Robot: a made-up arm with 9 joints.
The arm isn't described. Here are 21 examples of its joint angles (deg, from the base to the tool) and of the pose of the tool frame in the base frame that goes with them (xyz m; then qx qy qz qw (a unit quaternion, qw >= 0)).
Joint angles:
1: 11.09 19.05 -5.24 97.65 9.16 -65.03 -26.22 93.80 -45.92
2: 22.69 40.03 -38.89 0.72 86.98 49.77 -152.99 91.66 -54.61
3: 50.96 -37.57 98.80 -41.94 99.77 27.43 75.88 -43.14 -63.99
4: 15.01 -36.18 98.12 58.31 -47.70 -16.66 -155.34 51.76 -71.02
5: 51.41 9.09 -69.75 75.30 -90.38 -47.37 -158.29 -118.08 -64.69
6: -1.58 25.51 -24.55 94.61 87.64 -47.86 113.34 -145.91 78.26
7: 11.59 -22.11 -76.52 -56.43 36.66 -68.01 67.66 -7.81 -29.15
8: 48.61 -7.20 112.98 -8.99 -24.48 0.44 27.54 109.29 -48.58
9: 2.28 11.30 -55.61 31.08 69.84 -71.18 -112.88 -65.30 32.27
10: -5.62 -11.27 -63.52 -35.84 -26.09 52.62 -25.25 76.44 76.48
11: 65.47 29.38 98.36 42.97 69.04 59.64 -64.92 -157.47 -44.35
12: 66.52 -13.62 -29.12 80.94 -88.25 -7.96 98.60 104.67 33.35
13: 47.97 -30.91 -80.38 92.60 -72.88 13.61 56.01 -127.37 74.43
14: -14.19 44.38 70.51 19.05 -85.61 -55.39 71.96 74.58 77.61
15: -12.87 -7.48 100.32 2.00 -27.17 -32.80 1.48 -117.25 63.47
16: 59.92 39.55 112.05 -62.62 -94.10 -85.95 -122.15 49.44 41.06
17: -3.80 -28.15 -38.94 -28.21 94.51 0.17 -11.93 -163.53 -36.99
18: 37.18 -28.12 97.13 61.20 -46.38 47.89 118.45 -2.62 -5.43
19: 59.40 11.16 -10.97 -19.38 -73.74 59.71 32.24 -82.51 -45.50
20: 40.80 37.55 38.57 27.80 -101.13 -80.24 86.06 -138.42 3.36
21: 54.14 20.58 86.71 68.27 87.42 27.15 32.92 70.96 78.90
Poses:
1: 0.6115 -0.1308 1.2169 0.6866 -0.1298 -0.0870 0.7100
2: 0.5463 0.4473 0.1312 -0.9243 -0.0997 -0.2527 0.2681
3: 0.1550 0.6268 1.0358 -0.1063 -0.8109 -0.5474 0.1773
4: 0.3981 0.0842 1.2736 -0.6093 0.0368 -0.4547 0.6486
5: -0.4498 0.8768 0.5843 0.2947 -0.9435 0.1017 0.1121
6: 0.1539 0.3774 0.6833 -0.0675 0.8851 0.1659 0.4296
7: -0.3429 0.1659 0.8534 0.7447 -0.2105 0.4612 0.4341
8: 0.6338 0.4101 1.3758 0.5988 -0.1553 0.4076 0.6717
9: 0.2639 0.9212 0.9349 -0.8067 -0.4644 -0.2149 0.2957
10: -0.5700 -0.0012 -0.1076 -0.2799 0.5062 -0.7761 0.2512
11: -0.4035 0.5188 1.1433 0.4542 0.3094 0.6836 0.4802
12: 0.0310 0.8077 1.5032 0.3209 -0.0798 0.5510 0.7662
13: -0.0666 0.8803 0.7332 0.2445 0.9260 -0.2466 0.1483
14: 1.0577 0.6418 0.2421 0.8413 0.5146 0.0109 0.1649
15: 0.3918 0.6582 0.8231 -0.5400 -0.8404 -0.0425 0.0157
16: 0.1203 0.2241 1.3188 0.0108 -0.6594 -0.6741 0.3326
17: -0.0190 1.0605 0.7130 0.4603 0.5214 0.5226 0.4931
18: 0.2337 0.9552 1.1286 0.8483 0.5207 0.0682 0.0687
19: -0.4352 0.2055 -0.6256 -0.6457 0.1426 0.6207 0.4213
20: 0.1177 0.5870 0.8057 0.2116 -0.6324 -0.3201 0.6729
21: -0.4221 0.0365 1.2039 -0.4527 -0.3368 -0.7918 0.2339
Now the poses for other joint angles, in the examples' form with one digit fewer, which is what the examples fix.
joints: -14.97 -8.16 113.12 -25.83 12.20 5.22 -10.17 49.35 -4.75
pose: 0.252 -0.126 1.325 -0.021 -0.715 -0.508 0.480
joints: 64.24 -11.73 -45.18 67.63 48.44 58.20 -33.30 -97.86 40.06
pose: 0.228 0.979 1.035 0.540 0.027 0.404 0.738
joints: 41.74 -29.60 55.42 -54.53 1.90 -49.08 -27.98 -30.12 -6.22
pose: 0.278 1.001 0.695 -0.401 -0.793 -0.165 0.427
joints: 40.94 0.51 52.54 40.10 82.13 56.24 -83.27 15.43 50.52
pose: 0.128 0.065 1.286 0.478 -0.450 -0.189 0.730
